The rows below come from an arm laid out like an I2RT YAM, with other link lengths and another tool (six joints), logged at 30 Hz.
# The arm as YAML. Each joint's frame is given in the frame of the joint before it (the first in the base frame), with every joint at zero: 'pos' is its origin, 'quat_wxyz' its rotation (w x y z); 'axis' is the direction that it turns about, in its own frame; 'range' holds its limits. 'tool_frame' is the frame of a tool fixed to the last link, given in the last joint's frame.
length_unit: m
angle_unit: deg
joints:
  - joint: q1
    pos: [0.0, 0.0, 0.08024]
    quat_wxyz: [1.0, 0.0, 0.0, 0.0]
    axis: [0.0, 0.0, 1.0]
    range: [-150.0, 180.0]
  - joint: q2
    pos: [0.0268, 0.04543, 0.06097]
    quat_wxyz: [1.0, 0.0, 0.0, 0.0]
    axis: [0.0, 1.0, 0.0]
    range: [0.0, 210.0]
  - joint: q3
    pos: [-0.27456, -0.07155, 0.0]
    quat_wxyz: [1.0, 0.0, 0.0, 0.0]
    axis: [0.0, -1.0, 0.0]
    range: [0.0, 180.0]
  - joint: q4
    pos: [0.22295, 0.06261, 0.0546]
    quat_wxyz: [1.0, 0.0, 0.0, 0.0]
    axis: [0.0, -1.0, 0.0]
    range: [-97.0, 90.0]
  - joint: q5
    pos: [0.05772, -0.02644, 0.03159]
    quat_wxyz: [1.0, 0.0, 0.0, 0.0]
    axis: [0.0, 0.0, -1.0]
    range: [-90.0, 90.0]
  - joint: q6
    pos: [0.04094, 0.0, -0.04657]
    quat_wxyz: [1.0, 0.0, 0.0, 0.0]
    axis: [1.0, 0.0, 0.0]
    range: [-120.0, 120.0]
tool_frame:
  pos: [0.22, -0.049, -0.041]
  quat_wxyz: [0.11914, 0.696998, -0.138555, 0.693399]
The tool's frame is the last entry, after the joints.
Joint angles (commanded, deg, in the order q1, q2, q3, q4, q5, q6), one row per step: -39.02 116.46 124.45 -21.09 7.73 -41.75; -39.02 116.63 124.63 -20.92 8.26 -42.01; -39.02 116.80 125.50 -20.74 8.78 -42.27; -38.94 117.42 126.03 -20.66 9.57 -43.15; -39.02 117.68 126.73 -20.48 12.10 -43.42; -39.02 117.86 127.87 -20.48 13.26 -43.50; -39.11 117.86 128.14 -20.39 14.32 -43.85; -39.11 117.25 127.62 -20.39 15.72 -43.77; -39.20 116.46 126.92 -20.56 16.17 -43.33; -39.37 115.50 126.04 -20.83 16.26 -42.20; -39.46 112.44 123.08 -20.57 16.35 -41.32; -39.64 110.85 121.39 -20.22 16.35 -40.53
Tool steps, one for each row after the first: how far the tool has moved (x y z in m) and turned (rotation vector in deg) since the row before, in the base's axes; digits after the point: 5 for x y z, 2 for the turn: -0.00134 -0.00187 0.00109 -0.38 0.12 -0.46; -0.00138 -0.00177 0.00727 -0.81 -0.42 -0.45; -0.00021 -0.00297 -0.00048 -0.69 0.76 -0.51; -0.01023 -0.00676 0.00552 -0.96 0.04 -2.50; -0.00460 -0.00253 0.00855 -0.82 -0.55 -1.12; -0.00527 -0.00269 0.00360 -0.58 0.12 -1.07; -0.00811 -0.00083 0.00260 -0.20 0.02 -1.39; -0.00564 0.00088 0.00134 0.24 -0.25 -0.61; -0.00557 0.00155 0.00017 0.73 -0.76 -0.45; -0.01150 0.00766 0.00718 0.24 -0.99 -0.33; -0.00679 0.00306 0.00282 0.28 -0.84 -0.31
